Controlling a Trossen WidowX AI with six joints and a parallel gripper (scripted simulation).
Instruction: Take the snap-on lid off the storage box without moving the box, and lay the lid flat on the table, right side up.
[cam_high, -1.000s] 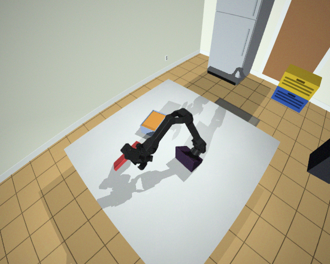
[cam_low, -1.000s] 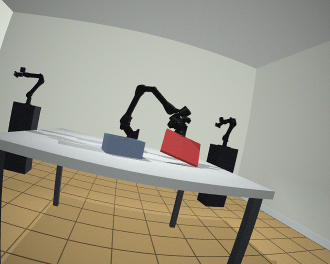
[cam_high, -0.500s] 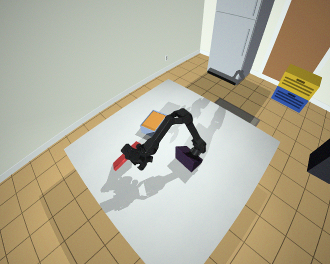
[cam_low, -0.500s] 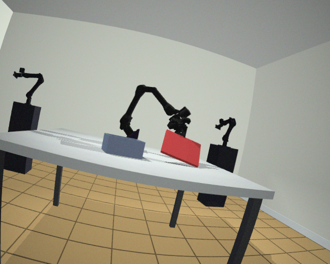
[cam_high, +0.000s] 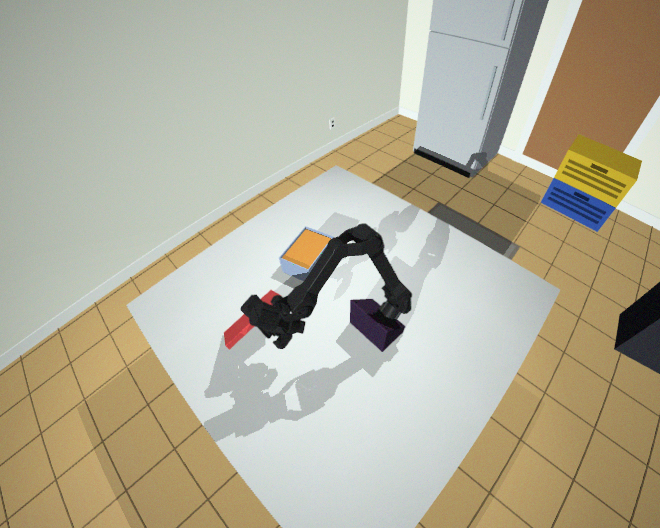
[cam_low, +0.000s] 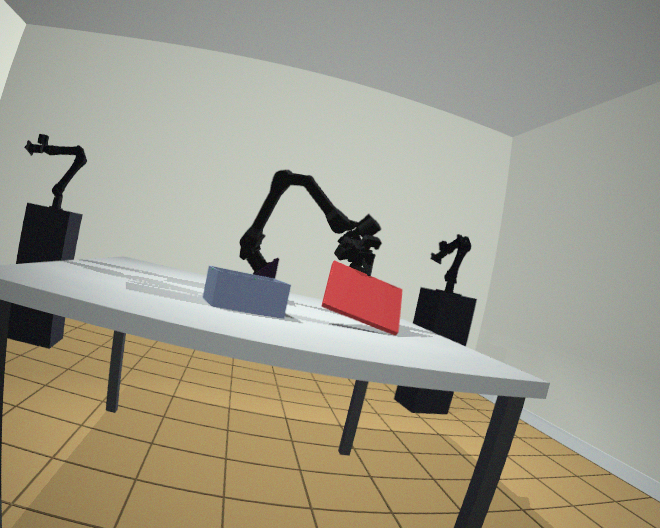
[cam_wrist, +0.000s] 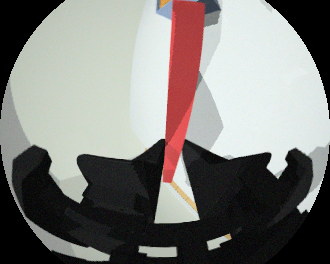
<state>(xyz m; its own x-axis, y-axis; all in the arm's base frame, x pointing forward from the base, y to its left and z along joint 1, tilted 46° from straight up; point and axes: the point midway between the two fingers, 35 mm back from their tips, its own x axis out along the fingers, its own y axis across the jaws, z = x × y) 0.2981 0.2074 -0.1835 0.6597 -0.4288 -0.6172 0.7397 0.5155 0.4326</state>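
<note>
Now: gripper tip 60 mm short of the red lid, 20 mm to the left of it and 60 mm above it. From my gripper tip the other things lie so: blue-grey storage box 110 mm ahead, 380 mm to the right, 100 mm below.
</note>
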